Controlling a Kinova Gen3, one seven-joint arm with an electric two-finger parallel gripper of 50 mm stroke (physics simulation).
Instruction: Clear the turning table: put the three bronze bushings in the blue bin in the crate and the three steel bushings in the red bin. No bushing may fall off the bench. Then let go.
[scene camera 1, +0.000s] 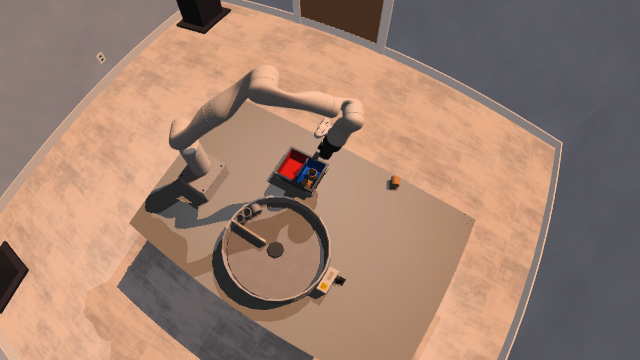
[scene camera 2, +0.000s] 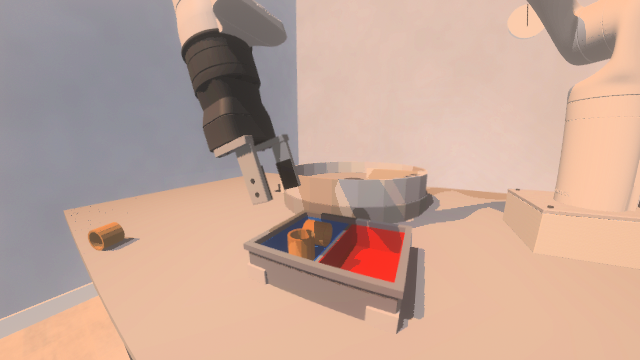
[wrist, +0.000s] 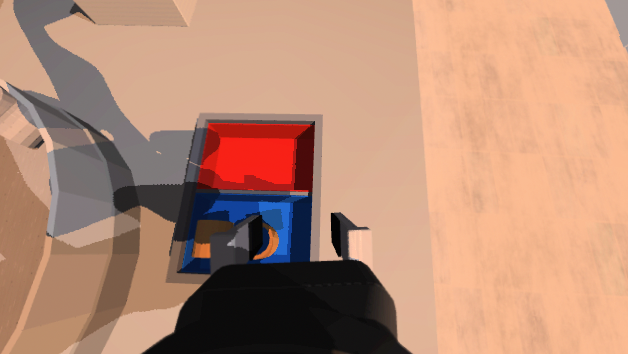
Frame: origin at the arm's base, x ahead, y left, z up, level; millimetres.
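Where they show: gripper, fingertip midpoint: (scene camera 1: 316, 154) (scene camera 2: 279, 194) (wrist: 297, 228); arm's base, link origin: (scene camera 1: 201, 167) (scene camera 2: 587, 203).
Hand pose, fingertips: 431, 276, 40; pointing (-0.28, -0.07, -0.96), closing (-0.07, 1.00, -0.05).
Things, the pixels of their top centre, and the offset from my fingertips, as dx, dy, dz. "spot": a spot on its surface instead.
- third bronze bushing, top centre: (scene camera 2: 104, 226) (scene camera 1: 396, 179) +338, +97, -78
- them lying, top centre: (wrist: 6, 115) (scene camera 1: 255, 207) -107, -313, -25
- straight bar, surface spot: (scene camera 1: 248, 234) spot: -82, -417, -63
- small box, top centre: (scene camera 1: 327, 279) +280, -424, -58
- crate, surface spot: (wrist: 320, 150) spot: -92, +15, -66
My gripper (scene camera 1: 320, 159) (scene camera 2: 277, 192) (wrist: 297, 228) is open and empty above the crate's blue-bin side. In the blue bin (scene camera 1: 317, 165) (scene camera 2: 274, 243) (wrist: 286, 215), one bronze bushing (scene camera 2: 301, 246) (wrist: 275, 242) stands upright beside another bronze bushing (scene camera 2: 322, 234) (wrist: 202, 250) lying on its side; a finger partly hides the upright one in the wrist view. The red bin (scene camera 1: 290, 168) (scene camera 2: 375, 260) (wrist: 255, 160) is empty. A third bronze bushing (scene camera 1: 395, 181) (scene camera 2: 110, 235) lies on the bench away from the crate. Three steel bushings, one of them lying (scene camera 1: 256, 209), are grouped inside the turning table's wall.
The round turning table (scene camera 1: 270, 280) (scene camera 2: 360, 192) has a raised wall and a straight bar (scene camera 1: 248, 234) inside. A small box (scene camera 1: 326, 282) is at its outer side. The robot base (scene camera 1: 212, 180) (scene camera 2: 585, 235) stands beyond the crate (wrist: 320, 150). The bench edge runs near the loose bronze bushing.
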